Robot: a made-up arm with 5 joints.
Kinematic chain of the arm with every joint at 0, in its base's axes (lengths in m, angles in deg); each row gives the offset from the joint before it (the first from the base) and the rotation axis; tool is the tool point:
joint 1: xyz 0 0 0.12 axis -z
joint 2: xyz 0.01 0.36 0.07 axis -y
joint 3: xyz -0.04 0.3 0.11 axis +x
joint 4: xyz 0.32 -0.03 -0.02 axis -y
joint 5: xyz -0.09 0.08 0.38 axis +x
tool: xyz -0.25 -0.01 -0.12
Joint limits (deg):
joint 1: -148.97..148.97
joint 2: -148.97..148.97
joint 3: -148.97..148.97
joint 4: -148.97..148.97
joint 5: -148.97..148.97
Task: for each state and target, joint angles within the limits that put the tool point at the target. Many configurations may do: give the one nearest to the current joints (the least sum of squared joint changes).
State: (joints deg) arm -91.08 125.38 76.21 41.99 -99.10
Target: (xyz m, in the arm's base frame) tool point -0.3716 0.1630 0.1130
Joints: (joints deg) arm -85.40 140.22 102.26 13.17 -97.63
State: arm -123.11 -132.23 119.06 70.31 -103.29
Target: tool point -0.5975 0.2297 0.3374
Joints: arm -89.66 -140.27 110.88 40.65 -111.66
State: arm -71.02 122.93 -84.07 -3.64 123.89
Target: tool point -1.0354 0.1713 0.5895
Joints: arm -83.00 130.78 -119.19 -38.00 122.30
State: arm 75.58 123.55 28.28 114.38 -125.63
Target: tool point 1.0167 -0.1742 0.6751
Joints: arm 94.86 129.21 40.05 148.97 -136.62
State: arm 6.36 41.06 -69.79 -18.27 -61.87
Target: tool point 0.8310 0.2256 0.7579
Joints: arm 65.02 11.13 -31.89 -40.93 -64.03
